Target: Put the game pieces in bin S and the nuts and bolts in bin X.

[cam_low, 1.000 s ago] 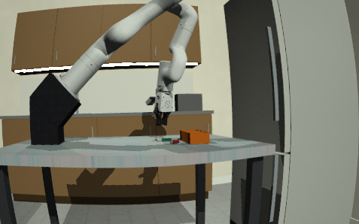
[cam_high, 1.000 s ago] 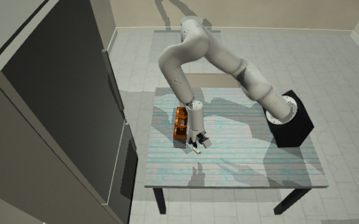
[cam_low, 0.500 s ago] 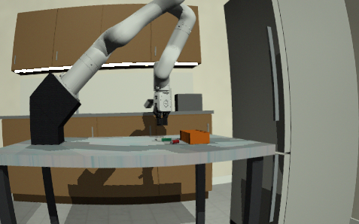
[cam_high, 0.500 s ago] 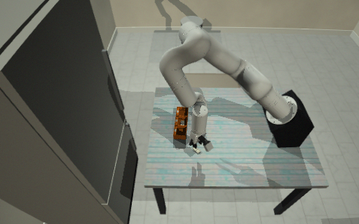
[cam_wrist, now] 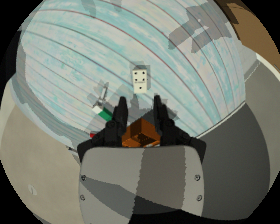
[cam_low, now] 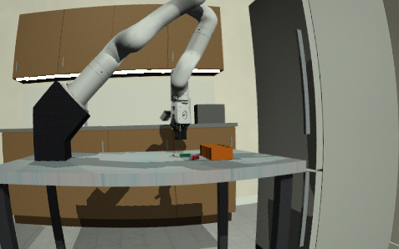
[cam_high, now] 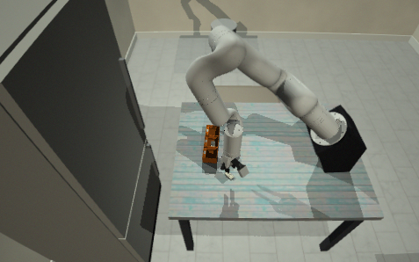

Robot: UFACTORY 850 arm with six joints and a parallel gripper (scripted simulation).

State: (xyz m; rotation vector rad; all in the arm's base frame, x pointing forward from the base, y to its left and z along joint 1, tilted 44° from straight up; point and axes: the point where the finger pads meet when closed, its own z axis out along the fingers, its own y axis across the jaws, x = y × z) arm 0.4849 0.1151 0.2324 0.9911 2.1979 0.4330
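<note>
Right now the orange bin is 21 cm to the right of my hand, 10 cm ahead of it and 7 cm below it. The rest, counted from my hand: bolt (8 cm to the right, 8 cm below, 4 cm behind); red piece (26 cm to the right, 8 cm below); green piece (12 cm to the right, 8 cm below, 2 cm behind).
</note>
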